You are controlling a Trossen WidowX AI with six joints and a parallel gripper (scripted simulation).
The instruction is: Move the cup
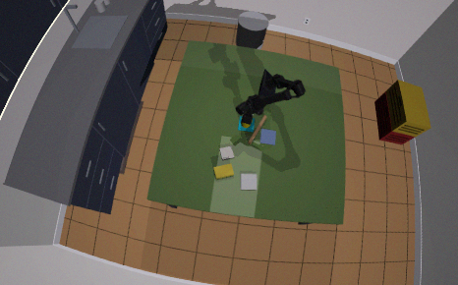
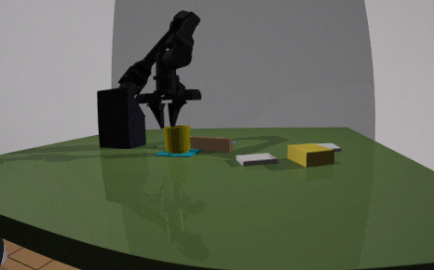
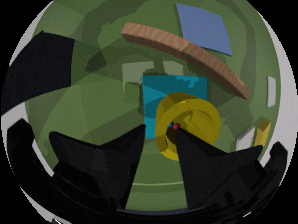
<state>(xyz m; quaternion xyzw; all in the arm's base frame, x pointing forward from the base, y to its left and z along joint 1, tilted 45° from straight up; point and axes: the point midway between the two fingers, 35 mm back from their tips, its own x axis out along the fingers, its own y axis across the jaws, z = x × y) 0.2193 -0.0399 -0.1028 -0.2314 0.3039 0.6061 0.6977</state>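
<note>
Right now my gripper tip is 3 cm short of the yellow cup and 3 cm above it. Also, from my gripper tip: cyan pad (3 cm ahead, 8 cm below); blue pad (10 cm ahead, 15 cm to the left, 8 cm below); wooden bar (6 cm ahead, 8 cm to the left, 6 cm below).
</note>
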